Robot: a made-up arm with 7 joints. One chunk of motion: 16 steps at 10 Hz.
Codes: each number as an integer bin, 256 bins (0 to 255) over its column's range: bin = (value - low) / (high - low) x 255, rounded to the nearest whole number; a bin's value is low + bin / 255 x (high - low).
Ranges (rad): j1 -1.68..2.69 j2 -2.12..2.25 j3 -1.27..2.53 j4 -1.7..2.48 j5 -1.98..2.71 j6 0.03..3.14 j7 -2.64..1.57
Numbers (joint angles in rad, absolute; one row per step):
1: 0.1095 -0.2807 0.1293 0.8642 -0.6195 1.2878 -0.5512
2: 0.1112 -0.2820 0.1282 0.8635 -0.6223 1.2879 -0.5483
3: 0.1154 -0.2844 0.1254 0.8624 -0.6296 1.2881 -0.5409
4: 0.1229 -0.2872 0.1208 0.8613 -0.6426 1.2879 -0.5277
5: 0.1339 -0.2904 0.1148 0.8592 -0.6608 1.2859 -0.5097
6: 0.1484 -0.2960 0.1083 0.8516 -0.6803 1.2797 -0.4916
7: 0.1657 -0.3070 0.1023 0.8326 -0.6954 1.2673 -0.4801
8: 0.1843 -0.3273 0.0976 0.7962 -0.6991 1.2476 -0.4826
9: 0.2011 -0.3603 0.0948 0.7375 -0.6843 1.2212 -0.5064
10: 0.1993 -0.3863 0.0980 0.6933 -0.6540 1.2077 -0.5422
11: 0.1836 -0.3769 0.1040 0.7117 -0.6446 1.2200 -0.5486
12: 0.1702 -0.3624 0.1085 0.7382 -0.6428 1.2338 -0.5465
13: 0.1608 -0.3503 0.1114 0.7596 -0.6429 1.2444 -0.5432
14: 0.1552 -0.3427 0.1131 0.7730 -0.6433 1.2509 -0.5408
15: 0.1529 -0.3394 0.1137 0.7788 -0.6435 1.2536 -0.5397
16: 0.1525 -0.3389 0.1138 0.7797 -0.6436 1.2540 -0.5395
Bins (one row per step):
1: 104 107 94 156 74 103 127
2: 105 107 94 156 74 103 127
3: 105 107 94 156 73 103 127
4: 105 107 93 156 73 103 128
5: 106 107 93 156 72 103 129
6: 107 106 92 156 71 102 130
7: 108 106 92 155 70 101 131
8: 109 105 92 152 70 100 131
9: 110 103 92 149 70 98 129
10: 110 101 92 146 72 97 127
11: 109 102 92 147 73 98 127
12: 108 103 93 149 73 99 127
13: 107 103 93 150 73 100 127
14: 107 104 93 151 73 100 127
15: 107 104 93 151 73 100 127
16: 107 104 93 151 73 100 127

